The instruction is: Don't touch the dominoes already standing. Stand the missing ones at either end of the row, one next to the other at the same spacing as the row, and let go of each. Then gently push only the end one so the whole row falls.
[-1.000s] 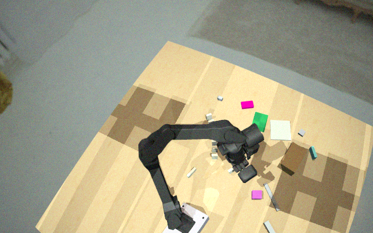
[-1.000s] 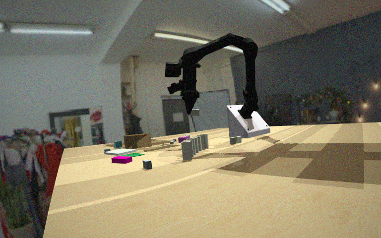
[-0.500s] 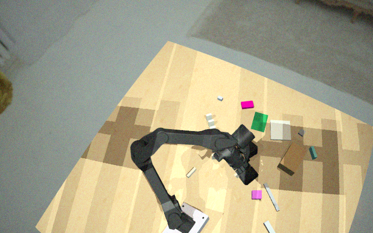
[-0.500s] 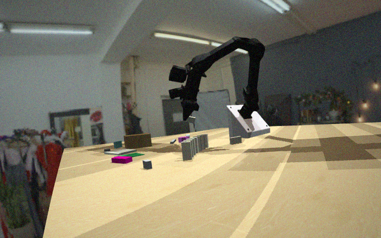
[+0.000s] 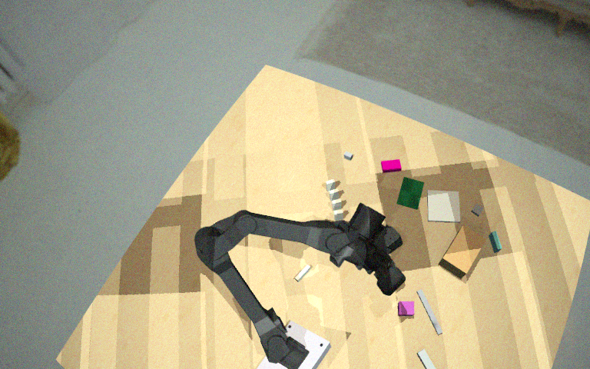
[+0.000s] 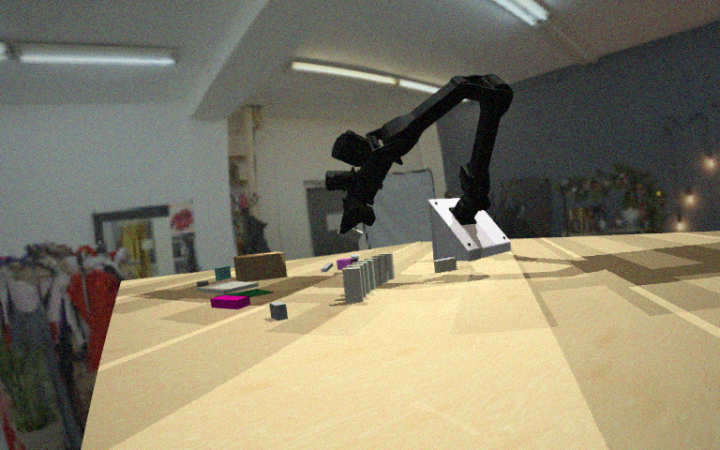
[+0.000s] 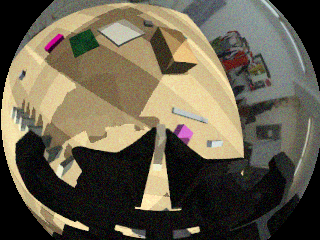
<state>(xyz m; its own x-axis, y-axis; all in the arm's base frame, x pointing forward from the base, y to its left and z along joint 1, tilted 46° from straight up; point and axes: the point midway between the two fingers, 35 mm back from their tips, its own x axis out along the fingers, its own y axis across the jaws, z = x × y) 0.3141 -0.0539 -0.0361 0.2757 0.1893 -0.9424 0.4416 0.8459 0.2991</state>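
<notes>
My gripper tip is 90 mm above the violet block, 80 mm to the left of it and 50 mm past it. The rest, counted from my gripper tip: tan box (170 mm ahead, 150 mm to the right, 70 mm below); grey bar (150 mm to the right, 90 mm below, 30 mm behind); green tile (270 mm ahead, 100 mm below, 80 mm to the left).
</notes>
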